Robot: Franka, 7 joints.
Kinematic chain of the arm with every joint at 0, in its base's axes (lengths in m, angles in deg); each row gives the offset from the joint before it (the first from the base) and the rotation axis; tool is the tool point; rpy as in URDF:
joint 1: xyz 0 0 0.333 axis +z
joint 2: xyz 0 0 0 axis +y
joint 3: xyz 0 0 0.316 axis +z
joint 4: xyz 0.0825 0 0 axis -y
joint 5: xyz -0.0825 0 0.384 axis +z
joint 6: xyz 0 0 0 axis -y
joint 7: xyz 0.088 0 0 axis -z
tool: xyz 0 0 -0.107 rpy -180 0 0
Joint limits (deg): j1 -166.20..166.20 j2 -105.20..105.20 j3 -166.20..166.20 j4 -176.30..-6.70 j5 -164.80..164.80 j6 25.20..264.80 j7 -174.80..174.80
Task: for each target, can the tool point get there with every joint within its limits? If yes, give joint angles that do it. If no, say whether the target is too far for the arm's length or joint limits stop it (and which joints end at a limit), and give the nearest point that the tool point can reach.
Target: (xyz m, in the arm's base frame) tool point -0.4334 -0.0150 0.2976
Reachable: yes | joints -60.55 8.39 -125.81 -147.81 -86.12 170.46 -99.20
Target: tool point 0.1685 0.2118 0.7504
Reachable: yes | joints 48.50 -53.56 -9.08 -138.14 -72.63 184.83 -74.63
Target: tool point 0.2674 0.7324 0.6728
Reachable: yes | joints -116.55 -86.47 -16.84 -32.80 0.10 136.39 -141.21
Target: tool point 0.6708 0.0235 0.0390
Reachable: yes | joints -24.21 81.53 22.96 -67.93 -93.33 205.22 -142.90
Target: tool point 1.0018 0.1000 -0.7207
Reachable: no: too far | nearest point 0.6151 0.0614 -0.2420 | short by 0.617 m
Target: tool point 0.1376 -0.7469 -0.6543
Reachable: no: too far | nearest point 0.0995 -0.5399 -0.2896 | short by 0.421 m
